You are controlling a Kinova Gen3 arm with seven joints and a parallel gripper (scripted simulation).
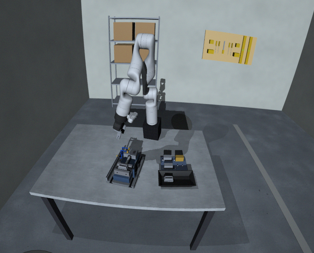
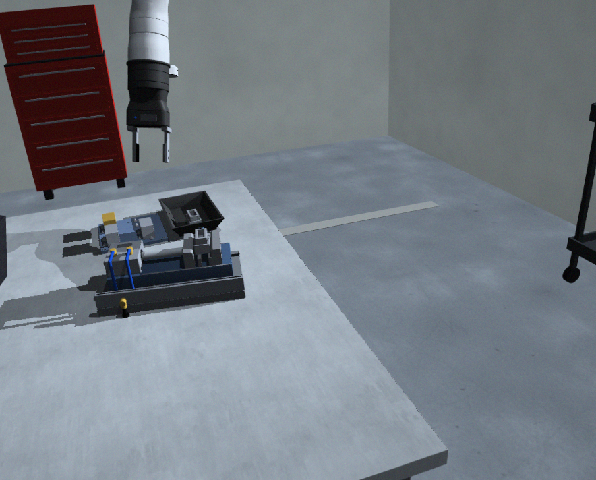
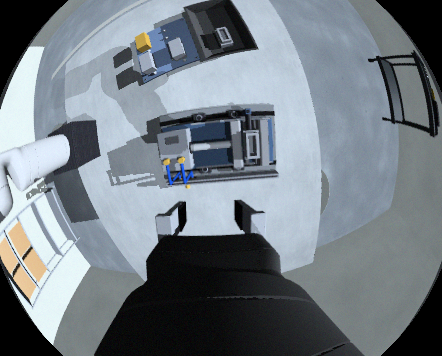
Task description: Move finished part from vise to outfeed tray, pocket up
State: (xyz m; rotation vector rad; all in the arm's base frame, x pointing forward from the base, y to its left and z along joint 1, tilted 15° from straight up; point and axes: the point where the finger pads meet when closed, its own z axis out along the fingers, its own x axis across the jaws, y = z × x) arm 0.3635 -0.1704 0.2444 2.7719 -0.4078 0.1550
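My gripper is now 27 cm above the vise and 3 cm to the right of it. From my hand the other things lie so: blue fixture plate: 36 cm to the left, 30 cm below, 7 cm behind; then yellow block: 40 cm to the left, 28 cm below, 12 cm behind.
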